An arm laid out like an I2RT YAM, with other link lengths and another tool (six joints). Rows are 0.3 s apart.
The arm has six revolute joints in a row. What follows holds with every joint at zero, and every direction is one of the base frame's. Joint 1 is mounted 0.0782 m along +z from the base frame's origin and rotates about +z. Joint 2 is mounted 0.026 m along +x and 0.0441 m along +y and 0.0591 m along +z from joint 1 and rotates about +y. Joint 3 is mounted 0.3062 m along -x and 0.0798 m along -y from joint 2 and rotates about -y. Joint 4 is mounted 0.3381 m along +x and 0.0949 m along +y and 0.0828 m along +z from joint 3 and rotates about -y. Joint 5 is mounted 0.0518 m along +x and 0.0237 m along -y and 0.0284 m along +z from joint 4 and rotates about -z. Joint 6 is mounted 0.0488 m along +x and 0.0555 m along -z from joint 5 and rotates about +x. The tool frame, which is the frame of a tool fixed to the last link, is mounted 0.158 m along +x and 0.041 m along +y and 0.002 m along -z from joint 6; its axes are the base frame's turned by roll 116.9, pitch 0.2 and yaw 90 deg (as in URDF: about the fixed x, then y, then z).
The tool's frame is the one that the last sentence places.
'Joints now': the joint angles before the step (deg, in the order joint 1, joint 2, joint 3, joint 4, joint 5, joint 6). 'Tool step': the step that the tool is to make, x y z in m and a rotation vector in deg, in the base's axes. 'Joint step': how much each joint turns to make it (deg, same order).
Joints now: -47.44 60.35 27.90 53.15 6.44 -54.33
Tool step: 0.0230 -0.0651 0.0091 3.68 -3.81 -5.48
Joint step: -0.63 14.40 11.27 2.41 6.39 3.32
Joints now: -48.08 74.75 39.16 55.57 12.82 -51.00
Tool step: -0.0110 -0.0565 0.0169 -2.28 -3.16 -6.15
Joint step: -3.67 8.20 6.70 5.29 2.66 -0.05
